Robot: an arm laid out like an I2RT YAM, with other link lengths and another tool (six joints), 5 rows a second.
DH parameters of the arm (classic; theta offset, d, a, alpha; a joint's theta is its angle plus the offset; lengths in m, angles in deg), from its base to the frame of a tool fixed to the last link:
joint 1: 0 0.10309 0.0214 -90
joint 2: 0 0 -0.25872 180
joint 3: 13.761 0 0.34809 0
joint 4: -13.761 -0.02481 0.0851 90
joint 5: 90 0.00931 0 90
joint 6: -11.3 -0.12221 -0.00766 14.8
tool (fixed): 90 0.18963 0 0
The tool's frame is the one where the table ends.
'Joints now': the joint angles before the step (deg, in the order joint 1, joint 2, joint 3, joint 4, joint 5, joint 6). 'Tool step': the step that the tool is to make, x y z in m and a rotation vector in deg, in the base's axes. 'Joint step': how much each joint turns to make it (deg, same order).
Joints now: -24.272, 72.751, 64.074, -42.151, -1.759, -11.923
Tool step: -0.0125, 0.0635, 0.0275, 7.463, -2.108, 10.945
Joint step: 6.903, -4.730, 0.524, -5.757, -8.549, 1.702
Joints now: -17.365, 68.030, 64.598, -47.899, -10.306, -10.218
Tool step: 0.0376, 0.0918, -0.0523, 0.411, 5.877, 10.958
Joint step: 14.618, 8.742, -0.022, 3.321, 2.643, 2.619
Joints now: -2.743, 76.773, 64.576, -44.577, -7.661, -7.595
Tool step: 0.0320, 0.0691, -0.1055, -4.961, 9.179, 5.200
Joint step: 9.901, 15.524, -0.066, 6.368, 6.273, 1.901
